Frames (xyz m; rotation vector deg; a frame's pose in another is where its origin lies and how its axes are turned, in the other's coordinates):
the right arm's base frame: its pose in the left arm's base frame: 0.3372 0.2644 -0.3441 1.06 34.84 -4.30
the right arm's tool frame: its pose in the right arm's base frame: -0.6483 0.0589 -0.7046 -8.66 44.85 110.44
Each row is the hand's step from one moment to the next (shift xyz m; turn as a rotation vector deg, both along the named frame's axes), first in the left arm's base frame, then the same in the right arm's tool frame.
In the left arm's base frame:
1: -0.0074 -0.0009 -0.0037 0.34 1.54 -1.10
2: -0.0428 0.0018 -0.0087 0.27 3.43 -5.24
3: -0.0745 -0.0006 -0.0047 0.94 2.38 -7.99
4: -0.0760 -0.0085 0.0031 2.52 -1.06 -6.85
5: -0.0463 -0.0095 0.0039 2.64 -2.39 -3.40
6: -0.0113 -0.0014 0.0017 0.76 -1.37 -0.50
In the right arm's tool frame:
1: 0.0039 0.0004 -0.0074 1.13 -1.47 0.49
2: 0.0270 0.0115 -0.0324 3.02 -5.45 -0.66
3: 0.0432 0.0299 -0.0530 1.99 -7.86 -2.17
4: 0.0371 0.0392 -0.0543 -1.80 -6.75 -2.35
5: 0.0189 0.0267 -0.0343 -3.21 -3.53 -1.22
6: 0.0053 0.0069 -0.0075 -1.51 -0.44 -0.47

